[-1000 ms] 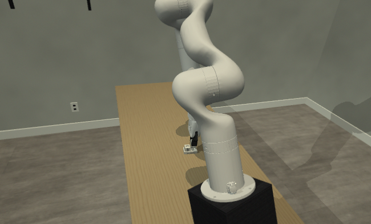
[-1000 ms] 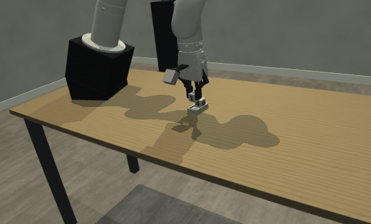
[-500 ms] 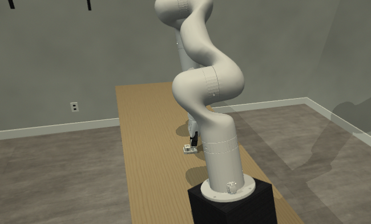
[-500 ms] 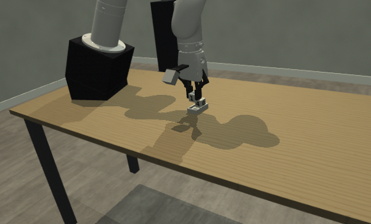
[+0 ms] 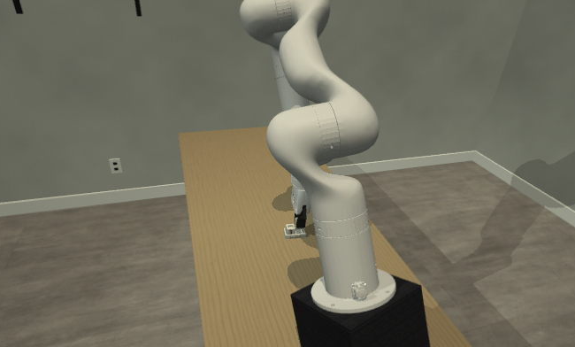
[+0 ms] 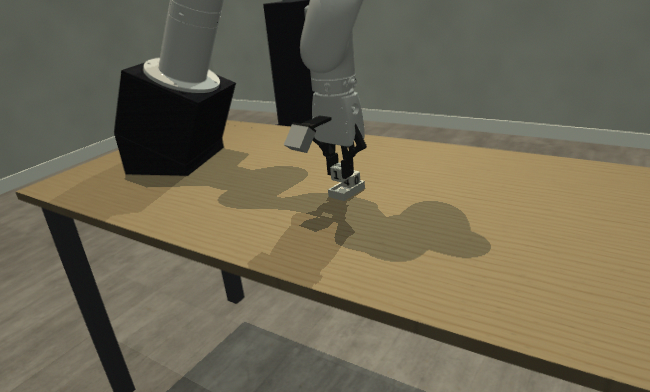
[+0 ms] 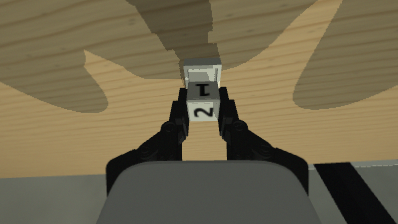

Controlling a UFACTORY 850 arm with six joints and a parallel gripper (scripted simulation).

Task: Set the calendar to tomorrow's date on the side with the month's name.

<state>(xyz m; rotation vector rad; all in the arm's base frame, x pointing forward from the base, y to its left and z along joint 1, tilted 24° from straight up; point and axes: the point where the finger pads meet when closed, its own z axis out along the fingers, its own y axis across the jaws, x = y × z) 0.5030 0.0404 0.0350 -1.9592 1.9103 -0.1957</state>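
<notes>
Right now my hand is 20 mm to the right of the small calendar tray and 60 mm above it.
</notes>
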